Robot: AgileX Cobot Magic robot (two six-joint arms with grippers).
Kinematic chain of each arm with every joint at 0, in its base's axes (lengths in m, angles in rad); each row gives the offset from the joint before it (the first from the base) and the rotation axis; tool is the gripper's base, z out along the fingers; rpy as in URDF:
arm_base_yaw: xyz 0 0 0.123 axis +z
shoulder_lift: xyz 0 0 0 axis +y
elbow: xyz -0.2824 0 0.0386 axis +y
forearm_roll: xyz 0.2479 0 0.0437 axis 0.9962 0 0.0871
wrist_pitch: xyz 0 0 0 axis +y
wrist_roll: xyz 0.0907 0 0.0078 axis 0.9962 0 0.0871
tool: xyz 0 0 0 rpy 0 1.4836 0
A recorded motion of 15 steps. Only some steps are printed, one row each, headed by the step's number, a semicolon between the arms.
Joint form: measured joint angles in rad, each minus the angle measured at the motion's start. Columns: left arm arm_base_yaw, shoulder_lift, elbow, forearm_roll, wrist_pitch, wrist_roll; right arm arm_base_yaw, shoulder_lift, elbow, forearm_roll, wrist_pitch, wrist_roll.
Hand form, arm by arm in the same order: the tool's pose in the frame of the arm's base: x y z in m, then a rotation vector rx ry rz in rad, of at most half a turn. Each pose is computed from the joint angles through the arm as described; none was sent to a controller.
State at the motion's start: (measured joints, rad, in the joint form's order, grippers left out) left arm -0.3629 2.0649 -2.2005 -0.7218 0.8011 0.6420; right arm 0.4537 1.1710 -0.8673 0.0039 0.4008 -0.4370
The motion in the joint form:
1: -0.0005 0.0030 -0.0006 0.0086 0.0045 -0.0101; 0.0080 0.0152 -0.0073 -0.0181 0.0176 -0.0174
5: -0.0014 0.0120 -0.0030 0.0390 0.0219 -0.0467; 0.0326 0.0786 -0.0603 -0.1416 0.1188 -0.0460
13: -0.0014 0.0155 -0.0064 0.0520 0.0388 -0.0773; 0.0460 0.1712 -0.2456 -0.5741 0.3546 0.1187
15: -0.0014 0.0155 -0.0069 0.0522 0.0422 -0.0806; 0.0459 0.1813 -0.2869 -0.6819 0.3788 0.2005
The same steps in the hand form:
1: 0.4341 -0.2111 0.3943 0.7587 1.8757 -0.6668; 0.2258 0.1118 0.3102 -0.9888 1.9804 -0.0095
5: 0.4358 -0.2113 0.3884 0.7530 1.9160 -0.6630; 0.2352 0.1173 0.3041 -1.1737 2.0047 -0.1379
13: 0.4358 -0.2113 0.3862 0.7427 1.9442 -0.6726; 0.2646 0.1060 0.3316 -1.2480 2.0307 -0.5728
15: 0.4355 -0.2113 0.3861 0.7422 1.9476 -0.6754; 0.2710 0.1021 0.3443 -1.1782 2.0124 -0.6613

